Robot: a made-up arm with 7 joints. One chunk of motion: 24 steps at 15 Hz.
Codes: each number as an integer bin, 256 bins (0 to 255) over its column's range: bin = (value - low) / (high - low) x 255, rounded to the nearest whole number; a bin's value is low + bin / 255 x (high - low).
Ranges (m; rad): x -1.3..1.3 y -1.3..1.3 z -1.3..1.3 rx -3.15..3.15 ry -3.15..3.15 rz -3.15..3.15
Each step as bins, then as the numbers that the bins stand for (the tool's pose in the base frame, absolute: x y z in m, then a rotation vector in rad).
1 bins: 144 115 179 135 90 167
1 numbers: 0.1682 -0.1275 0.5251 0.1853 -0.9265 0.9759
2 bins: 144 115 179 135 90 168
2 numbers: 0.1682 -0.1275 0.5251 0.1853 -0.9265 1.0006
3 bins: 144 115 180 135 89 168
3 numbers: 0.1682 -0.1275 0.5353 0.1853 -0.9512 1.0006
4 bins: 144 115 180 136 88 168
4 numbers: 0.1682 -0.1275 0.5353 0.2100 -0.9759 1.0006
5 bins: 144 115 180 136 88 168
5 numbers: 0.1682 -0.1275 0.5353 0.2100 -0.9759 1.0006
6 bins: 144 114 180 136 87 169
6 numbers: 0.1682 -0.1376 0.5353 0.2100 -1.0006 1.0253
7 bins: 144 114 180 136 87 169
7 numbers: 0.1682 -0.1376 0.5353 0.2100 -1.0006 1.0253
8 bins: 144 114 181 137 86 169
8 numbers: 0.1682 -0.1376 0.5455 0.2347 -1.0253 1.0253
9 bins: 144 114 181 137 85 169
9 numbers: 0.1682 -0.1376 0.5455 0.2347 -1.0500 1.0253
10 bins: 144 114 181 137 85 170
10 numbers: 0.1682 -0.1376 0.5455 0.2347 -1.0500 1.0500
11 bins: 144 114 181 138 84 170
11 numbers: 0.1682 -0.1376 0.5455 0.2594 -1.0747 1.0500
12 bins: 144 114 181 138 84 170
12 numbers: 0.1682 -0.1376 0.5455 0.2594 -1.0747 1.0500
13 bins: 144 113 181 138 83 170
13 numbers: 0.1682 -0.1478 0.5455 0.2594 -1.0994 1.0500
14 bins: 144 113 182 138 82 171
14 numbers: 0.1682 -0.1478 0.5557 0.2594 -1.1241 1.0747
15 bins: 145 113 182 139 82 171
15 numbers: 0.1784 -0.1478 0.5557 0.2841 -1.1241 1.0747
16 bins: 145 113 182 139 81 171
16 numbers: 0.1784 -0.1478 0.5557 0.2841 -1.1488 1.0747
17 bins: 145 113 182 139 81 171
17 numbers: 0.1784 -0.1478 0.5557 0.2841 -1.1488 1.0747
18 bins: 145 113 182 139 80 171
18 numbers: 0.1784 -0.1478 0.5557 0.2841 -1.1735 1.0747
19 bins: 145 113 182 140 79 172
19 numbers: 0.1784 -0.1478 0.5557 0.3088 -1.1982 1.0994
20 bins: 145 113 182 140 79 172
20 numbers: 0.1784 -0.1478 0.5557 0.3088 -1.1982 1.0994
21 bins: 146 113 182 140 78 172
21 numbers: 0.1886 -0.1478 0.5557 0.3088 -1.2229 1.0994
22 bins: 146 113 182 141 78 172
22 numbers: 0.1886 -0.1478 0.5557 0.3335 -1.2229 1.0994
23 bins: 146 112 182 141 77 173
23 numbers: 0.1886 -0.1580 0.5557 0.3335 -1.2476 1.1241
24 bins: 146 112 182 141 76 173
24 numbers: 0.1886 -0.1580 0.5557 0.3335 -1.2724 1.1241
